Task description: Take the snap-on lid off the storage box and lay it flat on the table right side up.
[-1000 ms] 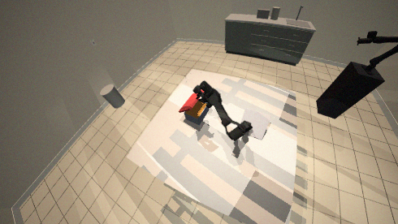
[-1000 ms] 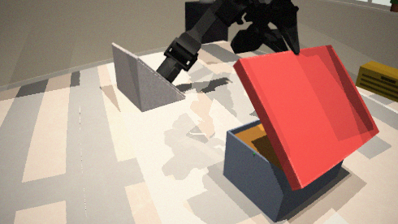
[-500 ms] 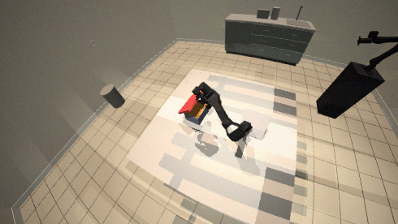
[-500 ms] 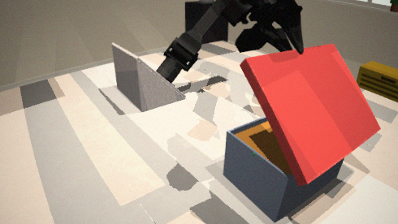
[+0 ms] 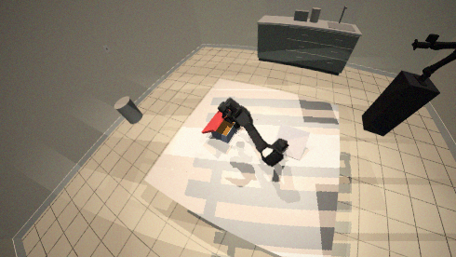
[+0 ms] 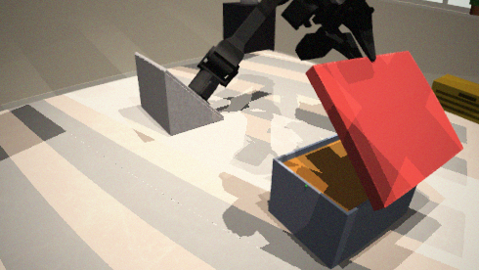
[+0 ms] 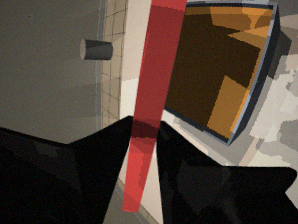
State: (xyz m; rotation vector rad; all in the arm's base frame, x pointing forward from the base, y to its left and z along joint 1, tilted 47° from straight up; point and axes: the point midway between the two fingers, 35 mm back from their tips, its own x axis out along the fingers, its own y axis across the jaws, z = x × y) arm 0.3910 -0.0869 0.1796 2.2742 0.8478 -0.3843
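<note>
My gripper tip is 7 cm short of the lid and 5 cm above it. Also, from my gripper tip: storage box 3 cm ahead, 5 cm to the right, 18 cm below.
</note>
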